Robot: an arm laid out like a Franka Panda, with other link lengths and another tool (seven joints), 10 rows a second.
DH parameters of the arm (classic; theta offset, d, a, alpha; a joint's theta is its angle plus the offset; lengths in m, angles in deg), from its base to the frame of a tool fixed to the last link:
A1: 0 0.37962 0 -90
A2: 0 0 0 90
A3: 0 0.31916 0.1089 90
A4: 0 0 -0.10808 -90
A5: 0 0.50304 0 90
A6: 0 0 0.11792 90
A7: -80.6 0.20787 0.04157 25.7
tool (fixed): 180 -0.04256 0 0
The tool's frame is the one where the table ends.
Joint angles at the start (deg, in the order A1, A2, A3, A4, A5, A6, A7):
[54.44, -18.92, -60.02, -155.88, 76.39, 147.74, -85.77]
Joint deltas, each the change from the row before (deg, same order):
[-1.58, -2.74, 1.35, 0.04, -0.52, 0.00, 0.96]
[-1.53, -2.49, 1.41, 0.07, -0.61, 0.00, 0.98]
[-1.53, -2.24, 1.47, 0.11, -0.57, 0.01, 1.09]
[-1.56, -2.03, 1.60, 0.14, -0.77, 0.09, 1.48]
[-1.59, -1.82, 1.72, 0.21, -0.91, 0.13, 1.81]
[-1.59, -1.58, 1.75, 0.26, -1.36, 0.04, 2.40]
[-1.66, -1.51, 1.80, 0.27, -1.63, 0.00, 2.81]
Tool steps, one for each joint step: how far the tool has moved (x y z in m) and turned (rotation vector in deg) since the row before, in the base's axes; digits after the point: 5 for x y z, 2 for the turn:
[0.00601, 0.00158, 0.02081, 2.03, -1.48, -0.47]
[0.00537, 0.00093, 0.02075, 1.69, -1.47, -0.33]
[0.00493, -0.00017, 0.02060, 1.46, -1.36, -0.39]
[0.00463, -0.00089, 0.02062, 1.18, -1.13, -0.43]
[0.00454, -0.00157, 0.02090, 0.94, -0.95, -0.49]
[0.00426, -0.00199, 0.02046, 0.72, -0.58, -0.42]
[0.00379, -0.00271, 0.02081, 0.60, -0.37, -0.47]

